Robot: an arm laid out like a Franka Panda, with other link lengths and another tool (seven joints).
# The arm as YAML. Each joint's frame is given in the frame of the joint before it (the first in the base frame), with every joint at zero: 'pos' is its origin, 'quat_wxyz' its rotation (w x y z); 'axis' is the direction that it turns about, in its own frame. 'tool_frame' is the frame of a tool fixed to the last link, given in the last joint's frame.
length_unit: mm
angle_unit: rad
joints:
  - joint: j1
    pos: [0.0, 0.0, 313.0]
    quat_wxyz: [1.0, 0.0, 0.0, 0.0]
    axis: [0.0, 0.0, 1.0]
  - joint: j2
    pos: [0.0, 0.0, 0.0]
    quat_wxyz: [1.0, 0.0, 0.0, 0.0]
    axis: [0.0, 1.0, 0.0]
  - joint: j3
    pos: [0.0, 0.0, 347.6]
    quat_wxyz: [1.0, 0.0, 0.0, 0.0]
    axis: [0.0, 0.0, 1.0]
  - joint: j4
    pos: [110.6, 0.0, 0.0]
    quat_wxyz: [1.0, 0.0, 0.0, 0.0]
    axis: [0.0, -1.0, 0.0]
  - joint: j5
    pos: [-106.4, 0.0, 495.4]
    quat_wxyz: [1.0, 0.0, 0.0, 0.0]
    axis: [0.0, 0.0, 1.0]
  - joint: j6
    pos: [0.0, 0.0, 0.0]
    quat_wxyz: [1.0, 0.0, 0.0, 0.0]
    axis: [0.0, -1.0, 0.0]
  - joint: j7
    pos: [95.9, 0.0, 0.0]
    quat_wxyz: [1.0, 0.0, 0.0, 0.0]
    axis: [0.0, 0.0, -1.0]
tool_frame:
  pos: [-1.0, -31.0, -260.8]
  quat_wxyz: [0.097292, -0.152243, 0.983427, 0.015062]
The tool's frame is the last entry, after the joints.
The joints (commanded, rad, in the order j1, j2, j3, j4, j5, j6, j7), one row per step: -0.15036 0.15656 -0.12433 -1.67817 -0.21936 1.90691 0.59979; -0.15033 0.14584 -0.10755 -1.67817 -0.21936 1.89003 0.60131; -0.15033 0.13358 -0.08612 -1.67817 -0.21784 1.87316 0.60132; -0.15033 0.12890 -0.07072 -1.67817 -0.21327 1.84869 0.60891; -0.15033 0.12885 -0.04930 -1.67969 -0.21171 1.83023 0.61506; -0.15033 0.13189 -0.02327 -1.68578 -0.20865 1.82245 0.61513; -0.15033 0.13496 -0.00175 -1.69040 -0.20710 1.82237 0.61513; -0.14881 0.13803 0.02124 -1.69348 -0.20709 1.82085 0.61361; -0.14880 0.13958 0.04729 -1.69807 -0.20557 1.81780 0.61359; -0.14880 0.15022 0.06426 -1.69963 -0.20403 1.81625 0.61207; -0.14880 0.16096 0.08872 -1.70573 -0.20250 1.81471 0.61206; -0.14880 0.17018 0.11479 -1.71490 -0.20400 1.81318 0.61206
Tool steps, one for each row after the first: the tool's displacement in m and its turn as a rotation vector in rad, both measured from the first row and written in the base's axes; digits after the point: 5 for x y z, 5 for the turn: -0.00051 0.01249 0.00612 0.00431 0.00475 0.01130; -0.00019 0.02850 0.01325 0.00997 0.00796 0.02838; -0.00314 0.04117 0.01398 0.02004 0.02371 0.02980; -0.00360 0.05720 0.01113 0.02750 0.04091 0.04064; -0.00159 0.07659 0.00413 0.03620 0.05651 0.06398; 0.00143 0.09231 -0.00120 0.04137 0.06371 0.08492; 0.00462 0.10980 -0.00559 0.04504 0.07147 0.11038; 0.00665 0.12886 -0.00990 0.05057 0.08009 0.13527; 0.00865 0.14128 -0.01897 0.05652 0.09352 0.15275; 0.00983 0.15925 -0.03069 0.06404 0.11118 0.17613; 0.00961 0.17777 -0.04269 0.06891 0.13080 0.20182
